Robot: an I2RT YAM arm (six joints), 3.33 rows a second.
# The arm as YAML. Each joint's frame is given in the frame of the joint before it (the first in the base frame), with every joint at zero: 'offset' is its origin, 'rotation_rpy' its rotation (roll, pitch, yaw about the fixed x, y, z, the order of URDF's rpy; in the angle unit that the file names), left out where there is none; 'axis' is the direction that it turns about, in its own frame. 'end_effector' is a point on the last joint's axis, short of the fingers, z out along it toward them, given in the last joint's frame.
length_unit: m
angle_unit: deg
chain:
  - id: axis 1
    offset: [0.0, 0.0, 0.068]
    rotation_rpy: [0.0, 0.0, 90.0]
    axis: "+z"
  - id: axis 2
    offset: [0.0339, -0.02, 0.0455]
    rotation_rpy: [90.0, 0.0, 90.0]
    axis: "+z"
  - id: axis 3
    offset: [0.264, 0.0, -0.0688]
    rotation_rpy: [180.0, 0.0, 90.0]
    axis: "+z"
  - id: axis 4
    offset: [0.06, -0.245, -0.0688]
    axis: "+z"
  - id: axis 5
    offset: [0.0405, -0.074, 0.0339]
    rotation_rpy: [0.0, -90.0, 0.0]
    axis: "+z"
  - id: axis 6
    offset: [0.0, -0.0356, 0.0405]
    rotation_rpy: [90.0, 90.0, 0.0]
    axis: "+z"
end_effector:
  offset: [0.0, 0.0, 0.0]
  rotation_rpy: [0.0, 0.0, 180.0]
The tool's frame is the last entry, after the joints.
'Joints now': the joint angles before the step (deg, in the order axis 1, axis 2, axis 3, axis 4, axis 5, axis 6). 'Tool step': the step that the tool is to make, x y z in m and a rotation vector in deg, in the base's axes. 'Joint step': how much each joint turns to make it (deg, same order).
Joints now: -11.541, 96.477, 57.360, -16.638, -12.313, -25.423
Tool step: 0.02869, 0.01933, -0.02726, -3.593, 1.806, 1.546
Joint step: 4.341, 8.185, 3.385, 3.638, 4.744, 0.199
